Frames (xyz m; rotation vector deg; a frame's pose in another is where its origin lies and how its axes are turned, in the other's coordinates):
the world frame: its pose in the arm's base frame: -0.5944 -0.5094 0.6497 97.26 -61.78 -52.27
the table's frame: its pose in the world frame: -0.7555 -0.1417 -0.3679 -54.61 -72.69 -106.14
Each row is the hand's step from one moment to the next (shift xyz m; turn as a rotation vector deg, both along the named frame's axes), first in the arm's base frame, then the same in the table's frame.
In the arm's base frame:
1: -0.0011 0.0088 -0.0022 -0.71 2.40 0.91
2: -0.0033 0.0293 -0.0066 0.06 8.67 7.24
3: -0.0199 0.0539 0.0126 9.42 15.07 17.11
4: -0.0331 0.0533 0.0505 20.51 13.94 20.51
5: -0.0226 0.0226 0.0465 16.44 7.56 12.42
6: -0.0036 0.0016 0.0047 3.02 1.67 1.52
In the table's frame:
1: 0.0038 -0.0064 -0.0053 0.89 -2.51 -0.08
2: 0.0121 -0.0217 -0.0171 -0.53 -11.15 1.75
3: 0.0263 -0.0522 -0.0062 -10.94 -21.94 2.74
4: 0.0251 -0.0706 0.0294 -22.46 -23.01 1.31
5: 0.0098 -0.0425 0.0358 -17.46 -13.29 -0.48
6: 0.0020 -0.0037 0.0045 -2.88 -2.29 -0.82

